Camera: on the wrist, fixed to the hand. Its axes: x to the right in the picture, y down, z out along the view.
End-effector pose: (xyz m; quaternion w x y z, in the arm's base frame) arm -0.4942 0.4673 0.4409 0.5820 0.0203 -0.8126 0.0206
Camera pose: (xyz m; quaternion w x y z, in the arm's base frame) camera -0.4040 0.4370 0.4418 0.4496 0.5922 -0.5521 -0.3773
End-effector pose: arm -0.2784 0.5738 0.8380 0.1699 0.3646 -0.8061 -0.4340
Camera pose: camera -0.1945 0.5334 0.8574 0.1688 -0.8374 0.3248 0.4059
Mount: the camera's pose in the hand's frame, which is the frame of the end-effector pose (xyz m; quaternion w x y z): -0.0279 -0.0354 -0.0838 0.7146 0.0176 0.0242 -0.6989
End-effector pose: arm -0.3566 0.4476 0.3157 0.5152 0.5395 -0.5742 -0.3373
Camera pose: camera -0.2700 0.4820 0.2962 0.1368 0.8041 -0.0267 -0.5780
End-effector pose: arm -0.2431 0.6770 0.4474 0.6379 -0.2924 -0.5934 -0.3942
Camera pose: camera -0.2286 0.5925 0.4060 0.1998 0.2266 -0.6199 -0.7242
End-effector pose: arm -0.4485 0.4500 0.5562 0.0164 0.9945 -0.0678 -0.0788
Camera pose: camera -0.4578 0.4907 0.6417 0.0592 -0.7602 -0.6456 0.0425
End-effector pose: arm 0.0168 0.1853 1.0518 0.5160 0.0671 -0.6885 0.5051
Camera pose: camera 0.1052 0.2204 1.0487 0.7373 0.5260 -0.4237 0.0141
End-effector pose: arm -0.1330 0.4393 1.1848 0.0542 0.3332 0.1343 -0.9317
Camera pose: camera -0.0674 0.4975 1.1479 0.6215 -0.1677 -0.3137 0.6979
